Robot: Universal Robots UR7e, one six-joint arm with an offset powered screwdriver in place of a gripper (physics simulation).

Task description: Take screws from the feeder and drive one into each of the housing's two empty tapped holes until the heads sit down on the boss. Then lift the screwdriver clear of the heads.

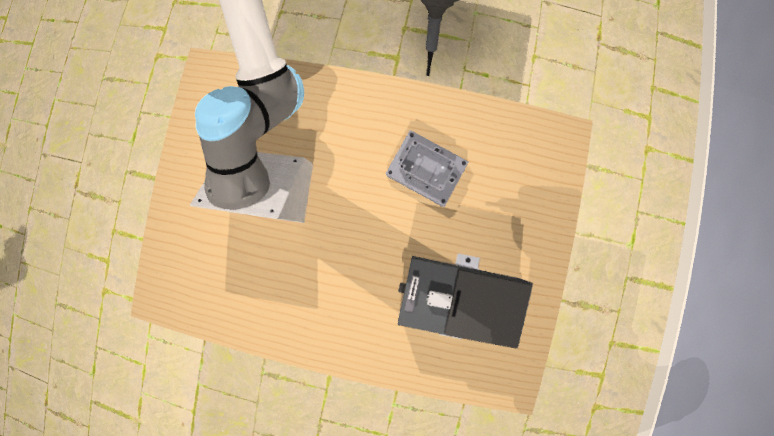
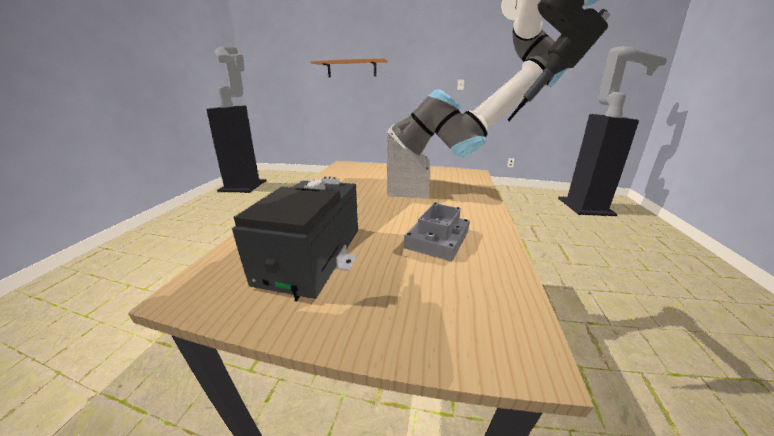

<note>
In view: a screw feeder (image 2: 300,263).
The screw feeder shows as well in image 1 (image 1: 438,277).
</note>
